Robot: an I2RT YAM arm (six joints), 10 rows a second.
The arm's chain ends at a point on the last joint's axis. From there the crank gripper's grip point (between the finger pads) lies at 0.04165 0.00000 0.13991 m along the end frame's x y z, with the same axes.
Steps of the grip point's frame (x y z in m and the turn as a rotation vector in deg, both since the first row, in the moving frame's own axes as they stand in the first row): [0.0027, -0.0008, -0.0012, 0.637, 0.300, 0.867]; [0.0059, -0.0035, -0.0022, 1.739, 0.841, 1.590]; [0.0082, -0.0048, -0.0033, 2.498, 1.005, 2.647]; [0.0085, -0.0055, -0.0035, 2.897, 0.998, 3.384]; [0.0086, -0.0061, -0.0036, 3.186, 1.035, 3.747]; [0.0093, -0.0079, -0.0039, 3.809, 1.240, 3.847]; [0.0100, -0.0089, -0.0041, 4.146, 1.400, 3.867]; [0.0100, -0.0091, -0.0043, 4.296, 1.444, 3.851]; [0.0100, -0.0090, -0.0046, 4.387, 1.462, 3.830]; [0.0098, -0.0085, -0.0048, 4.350, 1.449, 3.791]
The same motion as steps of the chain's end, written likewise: [0.0020, 0.0001, -0.0010, 0.637, 0.300, 0.867]; [0.0038, -0.0004, -0.0015, 1.739, 0.841, 1.590]; [0.0057, -0.0007, -0.0025, 2.498, 1.005, 2.647]; [0.0059, -0.0010, -0.0026, 2.897, 0.998, 3.384]; [0.0059, -0.0012, -0.0027, 3.186, 1.035, 3.747]; [0.0061, -0.0015, -0.0028, 3.809, 1.240, 3.847]; [0.0064, -0.0018, -0.0028, 4.146, 1.400, 3.867]; [0.0062, -0.0016, -0.0029, 4.296, 1.444, 3.851]; [0.0062, -0.0012, -0.0032, 4.387, 1.462, 3.830]; [0.0060, -0.0008, -0.0034, 4.350, 1.449, 3.791]
